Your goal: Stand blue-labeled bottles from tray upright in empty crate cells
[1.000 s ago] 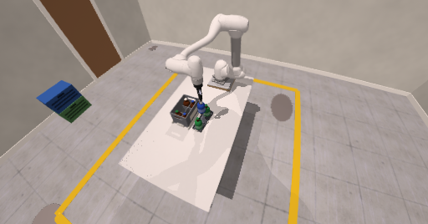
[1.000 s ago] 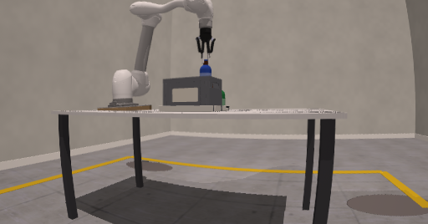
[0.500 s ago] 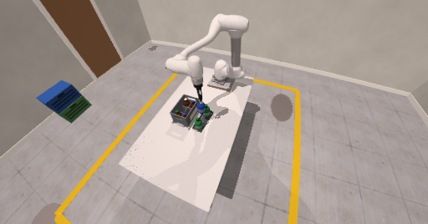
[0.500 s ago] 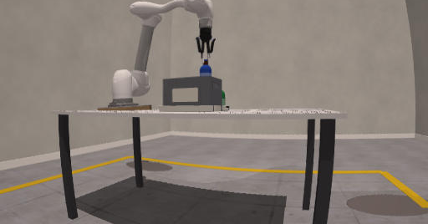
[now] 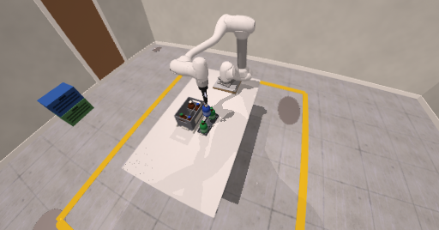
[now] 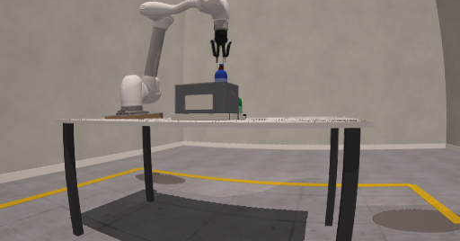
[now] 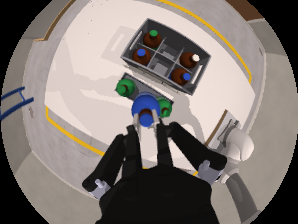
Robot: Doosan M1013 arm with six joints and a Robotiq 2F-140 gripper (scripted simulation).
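My gripper is now 9 cm above the blue-labeled bottle. The rest, counted from my hand: grey crate: 4 cm ahead, 19 cm to the right, 25 cm below; then tray: 32 cm below; then green bottle: 9 cm ahead, 1 cm to the left, 25 cm below.
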